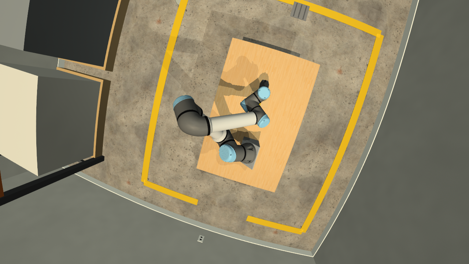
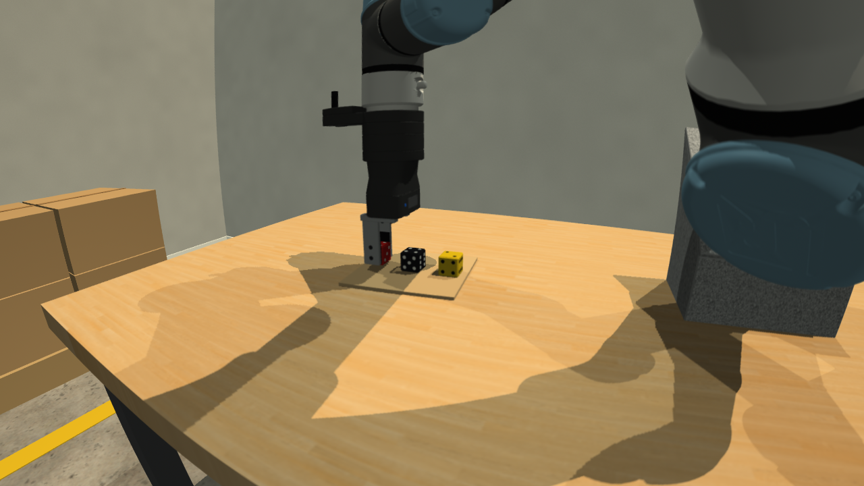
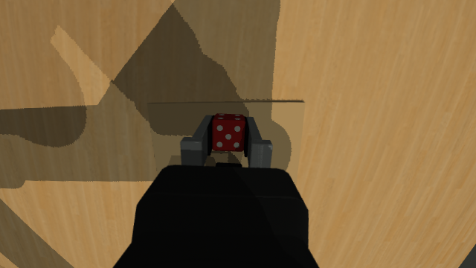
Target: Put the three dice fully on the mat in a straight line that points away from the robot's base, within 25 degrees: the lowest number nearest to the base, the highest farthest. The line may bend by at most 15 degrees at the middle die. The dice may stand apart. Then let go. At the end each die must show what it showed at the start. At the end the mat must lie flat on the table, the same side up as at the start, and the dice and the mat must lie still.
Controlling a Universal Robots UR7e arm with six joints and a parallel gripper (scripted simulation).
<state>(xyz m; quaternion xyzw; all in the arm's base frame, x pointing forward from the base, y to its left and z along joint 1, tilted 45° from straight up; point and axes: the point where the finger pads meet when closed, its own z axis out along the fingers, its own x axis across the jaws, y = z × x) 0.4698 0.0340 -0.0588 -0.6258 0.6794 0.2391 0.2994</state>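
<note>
My gripper is now 10 mm above the red die. Round my hand: tan mat 50 mm behind, 30 mm below; then black die 50 mm behind, 10 mm below; then yellow die 100 mm behind, 10 mm below.
</note>
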